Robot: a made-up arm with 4 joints.
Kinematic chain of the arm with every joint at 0, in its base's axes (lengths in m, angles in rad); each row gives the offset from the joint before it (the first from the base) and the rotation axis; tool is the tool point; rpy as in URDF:
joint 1: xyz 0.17 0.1 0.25 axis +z
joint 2: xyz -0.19 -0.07 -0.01 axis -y
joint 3: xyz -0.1 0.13 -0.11 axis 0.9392 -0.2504 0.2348
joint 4: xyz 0 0.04 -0.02 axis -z
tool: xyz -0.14 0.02 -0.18 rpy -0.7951 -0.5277 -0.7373
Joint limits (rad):
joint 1: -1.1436..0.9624
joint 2: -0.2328..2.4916
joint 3: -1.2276..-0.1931
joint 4: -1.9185..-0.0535
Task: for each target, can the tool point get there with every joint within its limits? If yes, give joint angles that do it. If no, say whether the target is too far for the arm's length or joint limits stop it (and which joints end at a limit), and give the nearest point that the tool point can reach.
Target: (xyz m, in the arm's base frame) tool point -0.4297 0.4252 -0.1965
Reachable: no: too far | nearest point -0.2622 0.3344 -0.0266 | short by 0.255 m
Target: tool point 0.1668 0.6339 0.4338
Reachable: no: joint limits stop it (at a limit: joint 1, joint 2, joint 3, joint 4) | nearest point 0.2139 0.3078 0.3360 | short by 0.344 m
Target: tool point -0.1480 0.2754 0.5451
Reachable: no: joint limits stop it (at a limit: joint 2, joint 3) | nearest point -0.2089 0.3090 0.1990 | short by 0.353 m
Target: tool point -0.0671 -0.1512 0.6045
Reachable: no: joint limits stop it (at a limit: joint 1, joint 2, joint 4) | nearest point 0.1055 0.0144 0.4002 | short by 0.315 m
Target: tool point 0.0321 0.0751 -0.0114
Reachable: yes | joints -0.8953 1.2222 -0.7033 -1.4000
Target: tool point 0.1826 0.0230 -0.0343
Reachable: yes | joints 0.3499 1.1475 -0.3010 -1.3041
